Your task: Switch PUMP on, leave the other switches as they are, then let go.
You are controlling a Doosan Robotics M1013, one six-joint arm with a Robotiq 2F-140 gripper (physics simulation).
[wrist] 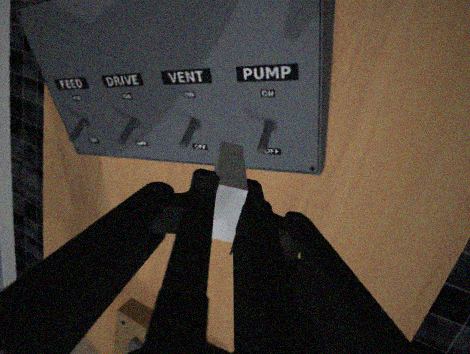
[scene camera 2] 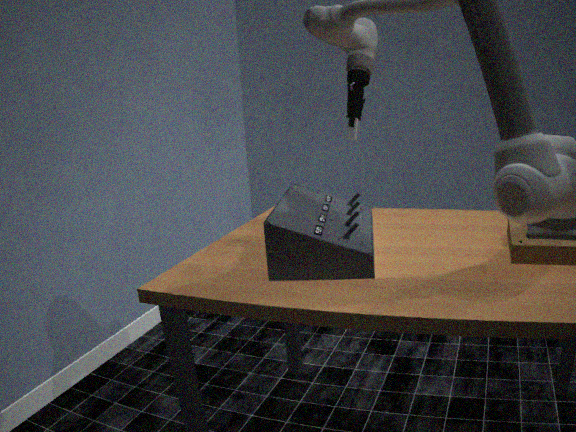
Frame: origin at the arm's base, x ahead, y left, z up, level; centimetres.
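Where they show: gripper, between the fingertips: (wrist: 226, 163) (scene camera 2: 350, 138); arm's base, origin of its link: (scene camera 2: 555, 230).
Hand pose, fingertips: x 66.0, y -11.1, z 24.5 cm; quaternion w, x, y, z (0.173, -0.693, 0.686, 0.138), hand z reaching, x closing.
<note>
Things, the pixels of their top centre, and the offset from my fingertips. Level surfaces: height alone.
- VENT switch, centre of its top: (wrist: 181, 135) dy +14.4, dx -4.5, dz -17.3 cm
- DRIVE switch, centre of its top: (wrist: 118, 133) dy +25.8, dx -8.0, dz -17.3 cm
- FEED switch, centre of its top: (wrist: 68, 131) dy +37.3, dx -11.5, dz -17.3 cm
- wooden table, height of its surface: dz -29.9 cm
The grey sloped switch box (scene camera 2: 320, 255) (wrist: 150, 45) stands on the table. Its PUMP switch (scene camera 2: 354, 198) (wrist: 267, 135) is the farthest lever in the scene view and the rightmost in the wrist view; it leans to its OFF side. The VENT switch (wrist: 190, 132), DRIVE switch (wrist: 130, 131) and FEED switch (wrist: 79, 129) also lean to the OFF side. My gripper (scene camera 2: 354, 134) (wrist: 226, 163) is shut and empty, well above the box and apart from all levers. In the wrist view its tips show between the VENT and PUMP levers, a little below them.
The wooden table (scene camera 2: 430, 250) (wrist: 390, 125) carries the box near its left end. The arm's base (scene camera 2: 530, 192) stands on a wooden block (scene camera 2: 542, 255) at the right. A blue-grey wall (scene camera 2: 125, 125) rises behind and to the left.
</note>
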